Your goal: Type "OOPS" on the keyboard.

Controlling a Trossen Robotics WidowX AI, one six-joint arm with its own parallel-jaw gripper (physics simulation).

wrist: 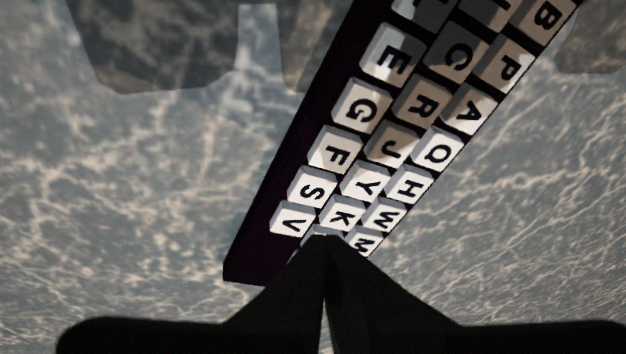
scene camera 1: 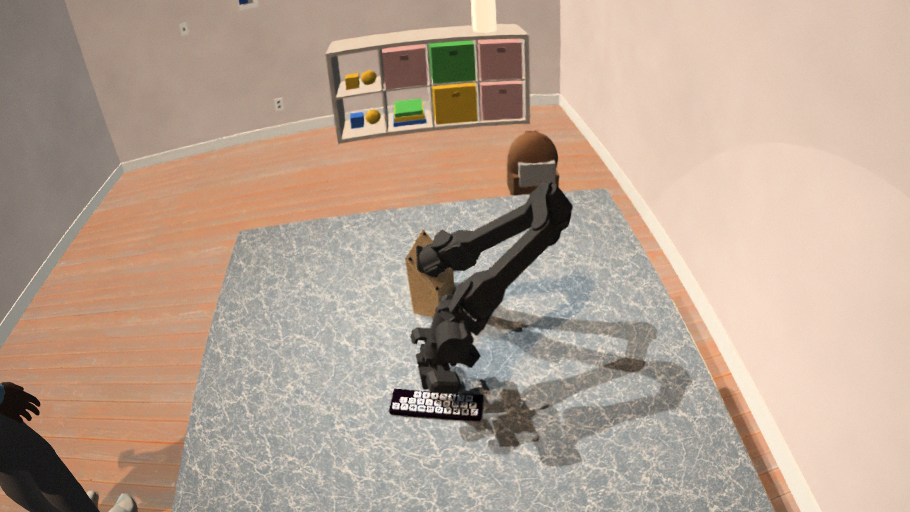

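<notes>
The black keyboard with white letter keys lies flat on the rug. My gripper is shut and empty, pointing down over the keyboard. In the wrist view its tips overlap the key just beyond the K key, between the V key and the M key; that key's letter is hidden. Whether the tips touch it cannot be told. The S key and the P key show clearly. Shadow falls across the E and C keys.
The arm's wooden mount stands on the patterned rug behind the keyboard. A brown rounded object is beyond the arm's elbow. A shelf unit stands at the back wall. Part of a person shows at the lower left.
</notes>
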